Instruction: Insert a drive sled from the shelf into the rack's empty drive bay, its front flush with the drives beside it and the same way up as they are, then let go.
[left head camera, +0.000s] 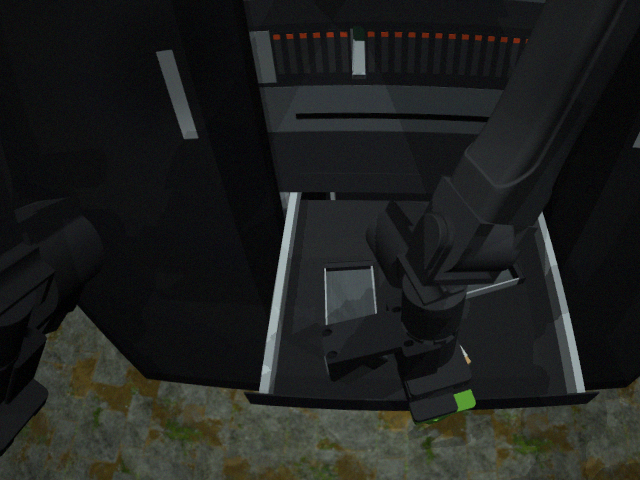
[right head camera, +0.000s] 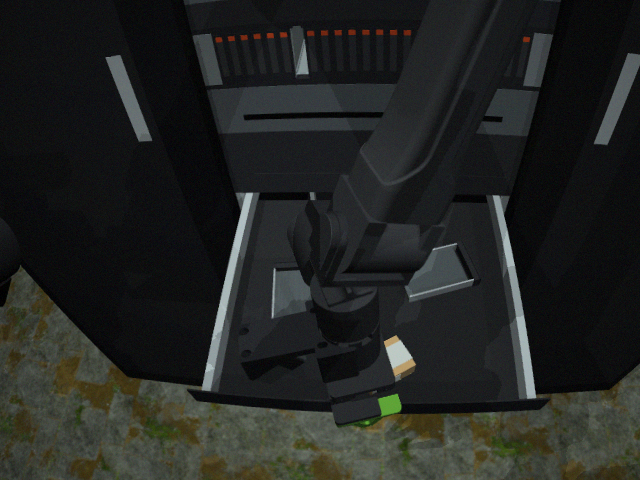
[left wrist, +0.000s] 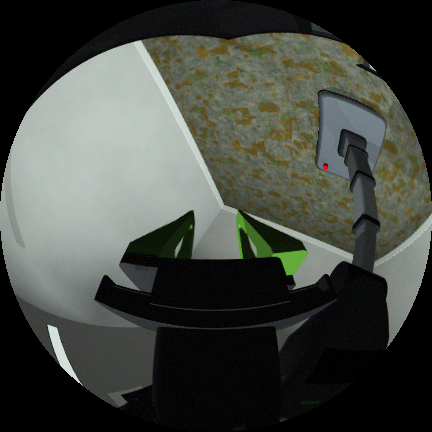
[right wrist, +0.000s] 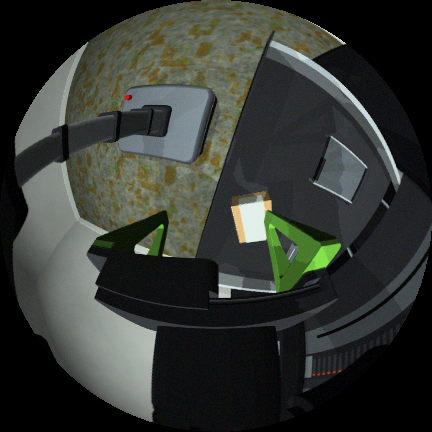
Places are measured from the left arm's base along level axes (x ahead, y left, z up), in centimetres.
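Where they show: left gripper, fingertip midpoint: (left wrist: 215, 215); right gripper, fingertip midpoint: (left head camera: 421, 387) (right head camera: 357, 389) (right wrist: 215, 215).
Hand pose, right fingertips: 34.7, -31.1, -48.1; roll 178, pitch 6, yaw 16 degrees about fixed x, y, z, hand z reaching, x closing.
Things, the pixels of their top centre, and the offset from my right fingertips, as dx, dy, dz. Level surfaces: height alone.
- empty bay at its top centre: (right head camera: 300, 4) +41.8, +8.3, +28.1
- grey open drive sled at its top centre: (right head camera: 297, 292) (left head camera: 349, 292) (right wrist: 347, 175) +17.3, +9.7, -5.7
- pulled-out shelf at its surface level: dz -7.4
- second sled at its top centre: (right head camera: 438, 267) (left head camera: 485, 266) +22.2, -11.6, -5.7
- orange box at its top centre: (right head camera: 383, 361) (left head camera: 440, 358) (right wrist: 253, 224) +6.0, -3.2, -4.7
The rack's row of dark, orange-tipped upright drives (left head camera: 424, 56) (right head camera: 365, 54) has one empty bay (left head camera: 358, 57) (right head camera: 300, 57), left of its middle. One grey open drive sled (left head camera: 349, 291) (right head camera: 289, 291) (right wrist: 340, 167) lies flat at the left of the pulled-out shelf (left head camera: 509, 330) (right head camera: 454, 341) (right wrist: 295, 125). A second sled (left head camera: 488, 286) (right head camera: 444, 271) lies turned at the right, partly hidden by the right arm. My right gripper (left head camera: 436, 382) (right head camera: 361, 384) (right wrist: 215, 215) is open and empty, above the shelf's front edge. My left gripper (left wrist: 215, 215) is partly open and empty, away from the shelf.
A white and orange box (left head camera: 466, 356) (right head camera: 399, 356) (right wrist: 254, 220) lies near the shelf's front, close to one right finger in the right wrist view. Dark cabinet panels flank the shelf. The right arm crosses over the shelf and the rack's right part. Pale walls stand near the left gripper.
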